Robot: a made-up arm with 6 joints.
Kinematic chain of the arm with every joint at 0, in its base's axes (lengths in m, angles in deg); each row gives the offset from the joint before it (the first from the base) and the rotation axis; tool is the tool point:
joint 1: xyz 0 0 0.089 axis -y
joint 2: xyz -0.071 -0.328 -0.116 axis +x
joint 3: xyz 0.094 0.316 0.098 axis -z
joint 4: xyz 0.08 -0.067 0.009 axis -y
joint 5: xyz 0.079 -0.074 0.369 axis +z
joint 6: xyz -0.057 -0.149 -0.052 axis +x
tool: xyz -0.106 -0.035 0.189
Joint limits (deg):
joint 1: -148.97..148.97
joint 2: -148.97..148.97
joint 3: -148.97..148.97
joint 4: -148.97..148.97
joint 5: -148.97..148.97
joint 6: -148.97..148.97
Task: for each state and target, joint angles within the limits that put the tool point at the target. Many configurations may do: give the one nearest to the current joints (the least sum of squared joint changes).
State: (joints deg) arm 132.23 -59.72 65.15 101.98 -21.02 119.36
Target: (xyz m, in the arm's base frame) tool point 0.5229 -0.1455 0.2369
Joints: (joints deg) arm 144.28 -46.17 78.16 90.99 -23.17 120.79
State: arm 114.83 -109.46 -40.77 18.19 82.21 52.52
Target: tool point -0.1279 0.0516 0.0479
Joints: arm 117.24 -88.23 -27.19 68.24 36.67 49.38
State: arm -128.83 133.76 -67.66 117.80 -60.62 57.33
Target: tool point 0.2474 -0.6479 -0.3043
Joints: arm -121.60 148.97 -106.29 148.97 -49.10 86.37
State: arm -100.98 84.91 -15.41 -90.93 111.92 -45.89
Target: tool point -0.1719 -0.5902 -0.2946
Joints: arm -94.58 69.41 16.83 -60.87 97.03 -70.06
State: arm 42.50 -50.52 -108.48 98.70 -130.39 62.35
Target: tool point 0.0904 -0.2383 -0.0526
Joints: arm 68.58 -58.70 -111.70 87.09 -133.04 94.56
